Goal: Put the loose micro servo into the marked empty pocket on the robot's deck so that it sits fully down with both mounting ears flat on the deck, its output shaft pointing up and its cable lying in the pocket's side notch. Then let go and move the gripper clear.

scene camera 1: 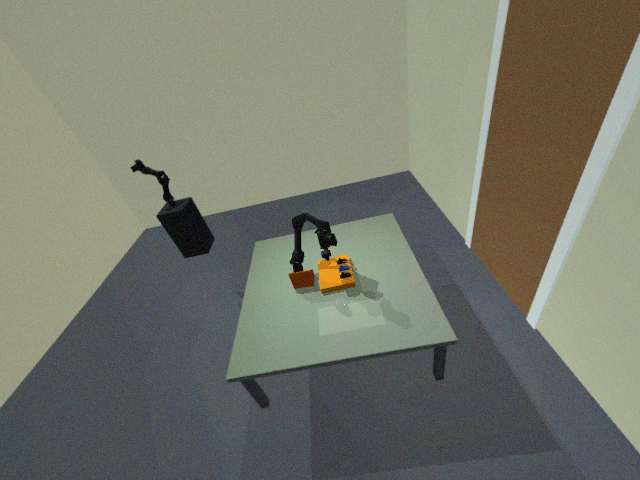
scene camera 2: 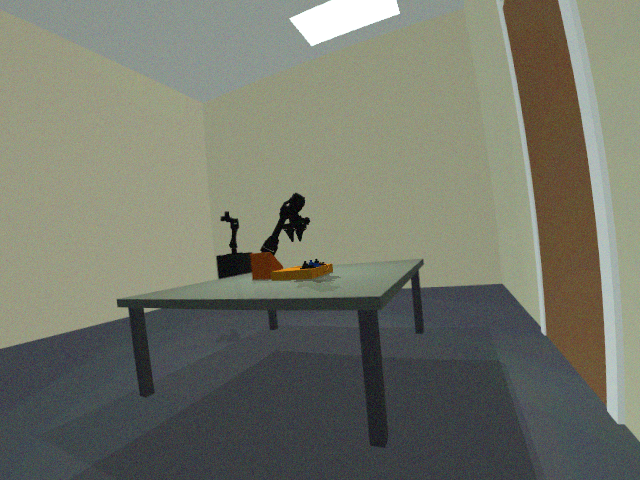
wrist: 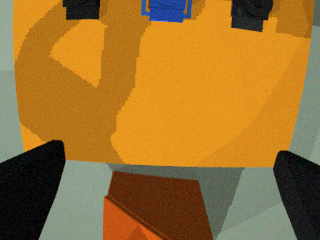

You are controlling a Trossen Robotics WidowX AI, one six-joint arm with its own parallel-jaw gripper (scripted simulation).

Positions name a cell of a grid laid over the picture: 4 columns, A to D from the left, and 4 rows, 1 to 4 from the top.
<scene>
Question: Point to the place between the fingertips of my gripper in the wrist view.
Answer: C3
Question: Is my gripper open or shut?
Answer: Open.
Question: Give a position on an orange deck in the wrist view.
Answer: At B2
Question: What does my gripper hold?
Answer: Nothing.
</scene>
